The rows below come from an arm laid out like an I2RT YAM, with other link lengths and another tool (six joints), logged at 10 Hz.
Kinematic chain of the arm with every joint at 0, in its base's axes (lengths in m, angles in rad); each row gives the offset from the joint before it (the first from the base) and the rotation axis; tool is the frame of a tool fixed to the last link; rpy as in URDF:
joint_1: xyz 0 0 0.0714 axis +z
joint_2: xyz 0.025 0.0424 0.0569 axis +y
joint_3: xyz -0.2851 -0.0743 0 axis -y
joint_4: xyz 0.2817 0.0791 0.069 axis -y
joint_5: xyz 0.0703 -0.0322 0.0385 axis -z
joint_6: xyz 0.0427 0 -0.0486 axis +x
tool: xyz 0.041 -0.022 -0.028 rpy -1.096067 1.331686 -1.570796
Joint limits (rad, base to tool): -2.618..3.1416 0..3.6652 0..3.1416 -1.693..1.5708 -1.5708..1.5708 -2.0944..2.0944
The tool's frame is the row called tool.
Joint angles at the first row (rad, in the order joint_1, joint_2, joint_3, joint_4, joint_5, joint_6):
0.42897 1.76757 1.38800 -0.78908 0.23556 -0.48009
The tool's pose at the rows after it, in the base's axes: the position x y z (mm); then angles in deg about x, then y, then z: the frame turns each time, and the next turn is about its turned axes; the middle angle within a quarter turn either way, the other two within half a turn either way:
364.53, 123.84, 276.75, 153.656, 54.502, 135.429
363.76, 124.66, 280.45, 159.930, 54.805, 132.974
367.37, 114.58, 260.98, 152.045, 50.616, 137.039
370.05, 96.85, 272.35, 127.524, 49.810, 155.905
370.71, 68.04, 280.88, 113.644, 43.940, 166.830
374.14, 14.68, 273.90, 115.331, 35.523, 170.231
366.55, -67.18, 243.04, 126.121, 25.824, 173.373
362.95, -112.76, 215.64, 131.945, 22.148, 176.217
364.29, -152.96, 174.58, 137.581, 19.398, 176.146
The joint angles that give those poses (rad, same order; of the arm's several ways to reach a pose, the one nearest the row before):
0.42896 1.64358 1.40439 -0.82494 0.27562 -0.48010
0.41637 1.62490 1.40518 -0.81884 0.19626 -0.47780
0.40189 1.67373 1.39373 -0.84134 0.27027 -0.45491
0.39808 1.67831 1.38955 -0.80816 0.53083 -0.39464
0.34466 1.67831 1.38955 -0.81466 0.68113 -0.35000
0.19360 1.67830 1.38532 -0.83562 0.61894 -0.30957
-0.06428 1.67906 1.33230 -0.81961 0.38434 -0.29774
-0.21114 1.71494 1.30144 -0.76927 0.24739 -0.31527
-0.32979 1.81143 1.28959 -0.71089 0.13753 -0.36565

